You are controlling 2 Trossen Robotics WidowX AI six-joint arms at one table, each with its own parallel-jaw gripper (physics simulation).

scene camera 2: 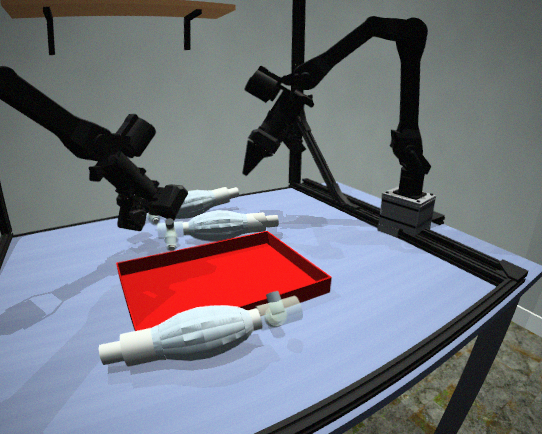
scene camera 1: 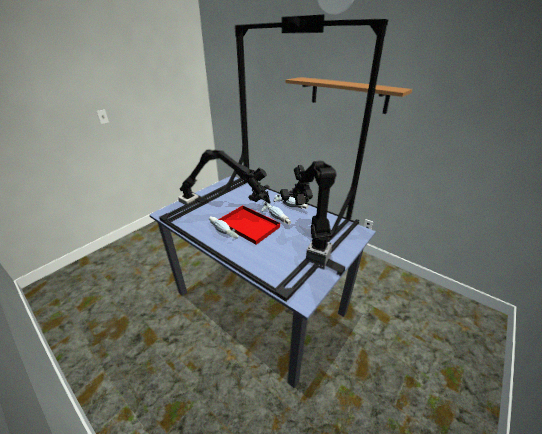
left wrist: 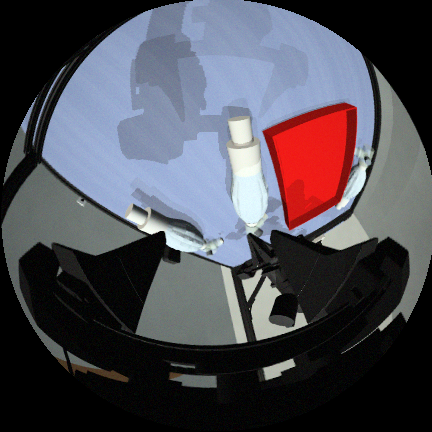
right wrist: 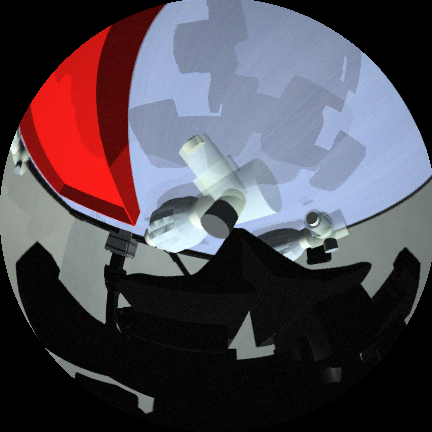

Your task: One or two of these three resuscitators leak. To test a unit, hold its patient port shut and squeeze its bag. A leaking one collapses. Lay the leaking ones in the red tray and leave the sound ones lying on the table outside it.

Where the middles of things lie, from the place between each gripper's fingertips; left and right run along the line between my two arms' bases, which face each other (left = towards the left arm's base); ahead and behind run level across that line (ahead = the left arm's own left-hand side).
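Scene:
My right hand 4 cm above the red tray (scene camera 2: 239, 272), 22 cm short of it.
Red tray 120 mm below my left hand, 200 mm ahead of it, 170 mm to the right of it.

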